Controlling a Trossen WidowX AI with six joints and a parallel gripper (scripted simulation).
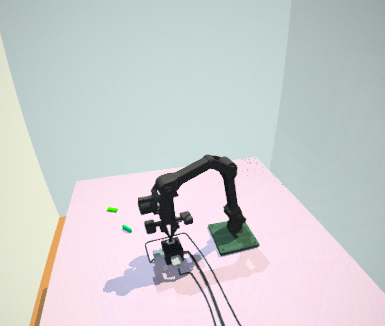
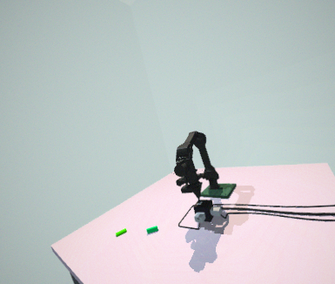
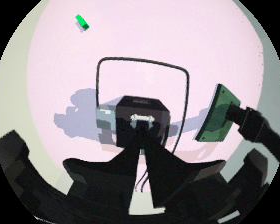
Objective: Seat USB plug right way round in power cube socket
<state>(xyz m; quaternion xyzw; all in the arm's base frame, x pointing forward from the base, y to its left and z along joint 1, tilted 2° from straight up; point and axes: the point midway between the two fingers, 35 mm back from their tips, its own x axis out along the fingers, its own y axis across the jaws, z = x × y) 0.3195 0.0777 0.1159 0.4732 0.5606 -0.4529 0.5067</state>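
My gripper tip is 20 mm above the USB plug. From my gripper tip the other things lie so: USB socket 40 mm below.
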